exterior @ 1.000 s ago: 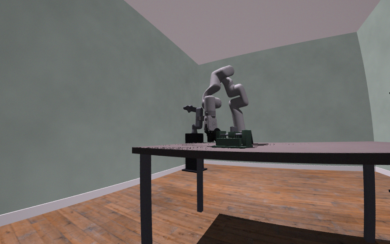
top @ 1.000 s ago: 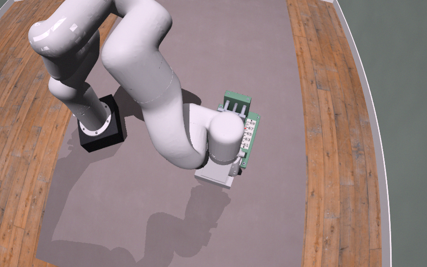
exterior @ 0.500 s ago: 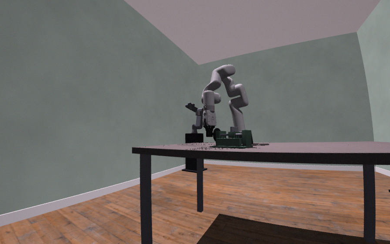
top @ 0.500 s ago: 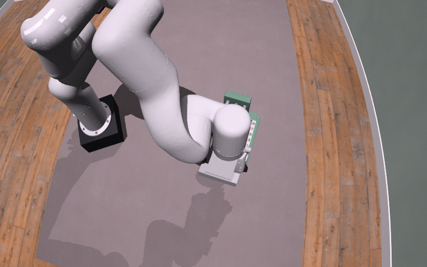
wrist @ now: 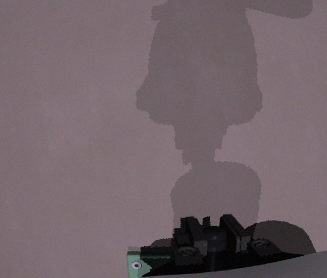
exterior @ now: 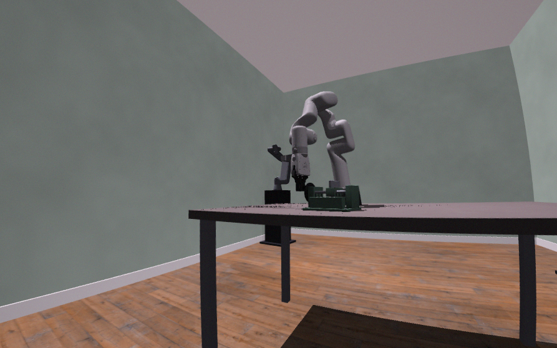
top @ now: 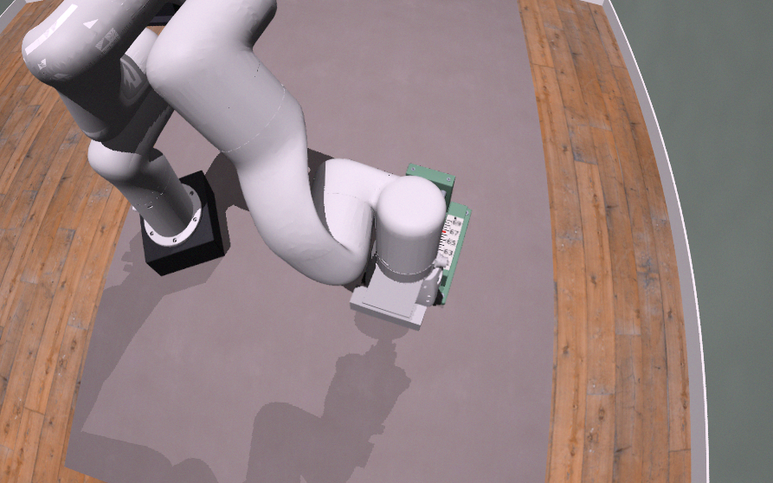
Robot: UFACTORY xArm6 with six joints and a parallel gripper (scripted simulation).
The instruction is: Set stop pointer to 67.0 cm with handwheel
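My hand is 2 cm to the right of the black handwheel and 1 cm above it. Round my hand: stop block 1 cm ahead, 16 cm to the left, 1 cm below.
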